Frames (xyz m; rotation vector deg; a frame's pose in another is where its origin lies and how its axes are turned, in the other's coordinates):
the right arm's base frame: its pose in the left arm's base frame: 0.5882 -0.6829 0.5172 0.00 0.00 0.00
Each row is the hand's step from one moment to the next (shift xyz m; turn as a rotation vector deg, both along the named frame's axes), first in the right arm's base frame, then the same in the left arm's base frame.
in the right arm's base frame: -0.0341 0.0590 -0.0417 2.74 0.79 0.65
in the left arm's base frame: -0.0341 0.0590 -0.0417 2.74 0.79 0.65
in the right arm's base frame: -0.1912 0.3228 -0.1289 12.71 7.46 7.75
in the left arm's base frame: -0.1912 0.3228 -0.1289 12.71 7.46 7.75
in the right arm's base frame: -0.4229 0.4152 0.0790 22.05 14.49 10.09
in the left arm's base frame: -0.4229 0.4152 0.0790 22.05 14.49 10.09
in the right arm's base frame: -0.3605 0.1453 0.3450 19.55 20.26 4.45
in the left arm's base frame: -0.3605 0.1453 0.3450 19.55 20.26 4.45
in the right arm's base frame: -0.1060 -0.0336 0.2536 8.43 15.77 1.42
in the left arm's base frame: -0.1060 -0.0336 0.2536 8.43 15.77 1.42
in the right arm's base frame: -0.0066 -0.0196 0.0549 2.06 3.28 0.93
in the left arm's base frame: -0.0066 -0.0196 0.0549 2.06 3.28 0.93
